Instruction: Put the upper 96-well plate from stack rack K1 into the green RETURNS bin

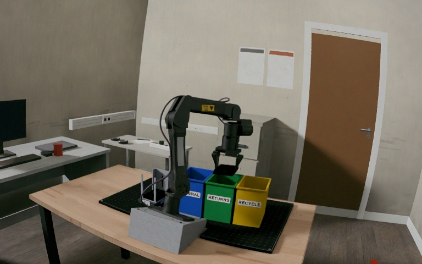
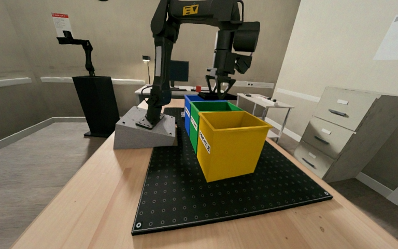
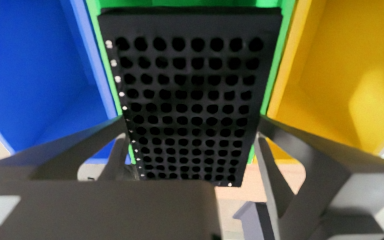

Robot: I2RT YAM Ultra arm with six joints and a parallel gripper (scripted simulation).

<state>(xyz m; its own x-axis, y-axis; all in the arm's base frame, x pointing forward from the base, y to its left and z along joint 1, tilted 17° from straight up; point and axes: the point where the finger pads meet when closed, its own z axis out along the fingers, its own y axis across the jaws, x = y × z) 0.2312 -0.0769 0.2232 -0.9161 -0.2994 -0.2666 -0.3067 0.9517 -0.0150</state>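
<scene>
My gripper is now right at the black 96-well plate. Round my hand: green returns bin (13 cm below); yellow recycle bin (5 cm ahead, 12 cm to the right, 13 cm below); blue bin (4 cm behind, 13 cm to the left, 13 cm below).
</scene>
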